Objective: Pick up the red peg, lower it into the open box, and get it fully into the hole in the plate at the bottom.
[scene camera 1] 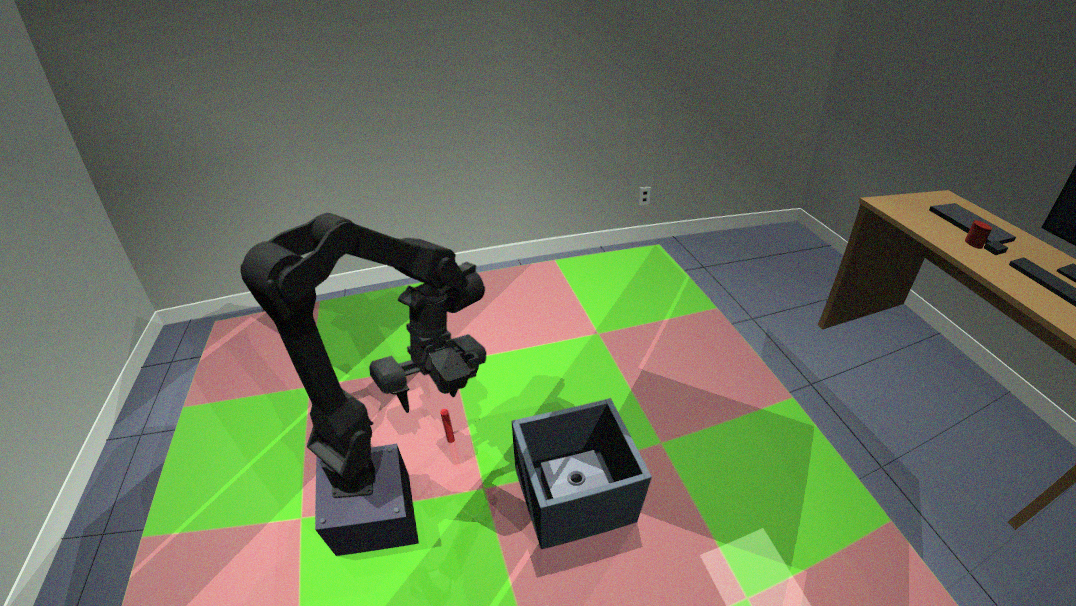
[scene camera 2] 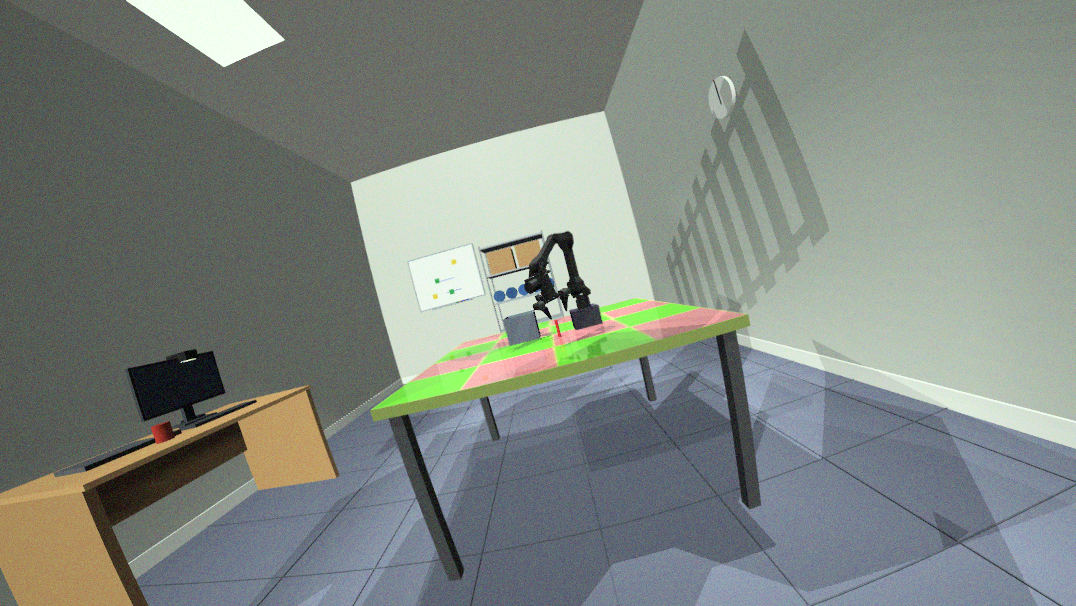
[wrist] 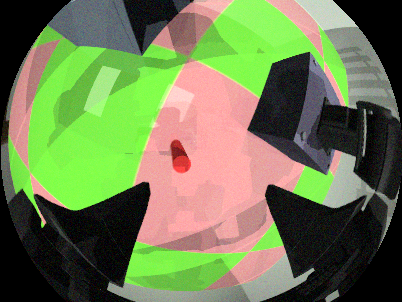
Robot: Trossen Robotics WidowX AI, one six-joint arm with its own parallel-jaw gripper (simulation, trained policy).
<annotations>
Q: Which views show the light grey plate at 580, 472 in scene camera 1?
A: Scene camera 1 only.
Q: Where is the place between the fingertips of the gripper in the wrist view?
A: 211, 191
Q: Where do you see a dark grey box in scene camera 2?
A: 523, 327
</annotations>
